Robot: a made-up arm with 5 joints.
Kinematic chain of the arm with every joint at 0, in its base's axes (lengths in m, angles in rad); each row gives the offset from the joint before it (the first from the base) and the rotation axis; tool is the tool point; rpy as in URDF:
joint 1: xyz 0 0 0.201 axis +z
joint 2: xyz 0 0 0 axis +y
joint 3: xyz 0.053 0 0.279 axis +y
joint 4: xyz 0.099 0 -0.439 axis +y
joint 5: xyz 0.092 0 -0.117 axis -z
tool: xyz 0 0 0 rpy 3.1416 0 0
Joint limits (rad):
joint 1: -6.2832..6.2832
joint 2: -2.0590..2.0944
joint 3: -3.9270..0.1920
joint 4: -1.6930..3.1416
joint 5: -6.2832..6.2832
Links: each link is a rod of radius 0.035 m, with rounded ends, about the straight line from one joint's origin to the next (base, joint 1, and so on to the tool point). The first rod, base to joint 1, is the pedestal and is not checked.
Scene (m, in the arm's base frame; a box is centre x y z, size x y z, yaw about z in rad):
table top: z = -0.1
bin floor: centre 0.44 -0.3 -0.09 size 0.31 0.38 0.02 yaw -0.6
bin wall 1: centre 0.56 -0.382 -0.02 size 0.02 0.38 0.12 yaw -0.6
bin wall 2: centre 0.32 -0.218 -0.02 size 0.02 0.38 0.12 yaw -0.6
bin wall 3: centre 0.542 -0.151 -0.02 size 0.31 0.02 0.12 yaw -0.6
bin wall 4: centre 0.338 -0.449 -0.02 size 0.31 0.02 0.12 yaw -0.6
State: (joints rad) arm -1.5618 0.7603 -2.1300 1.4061 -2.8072
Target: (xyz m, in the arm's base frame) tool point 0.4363 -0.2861 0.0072
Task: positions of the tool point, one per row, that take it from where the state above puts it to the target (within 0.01 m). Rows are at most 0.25 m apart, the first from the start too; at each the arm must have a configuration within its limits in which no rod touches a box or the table.
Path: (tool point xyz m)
1: 0.2042 -0.7077 0.2923
2: 0.3675 -0.5955 0.3238
3: 0.4421 -0.4545 0.1411
4: 0.4363 -0.2861 0.0072

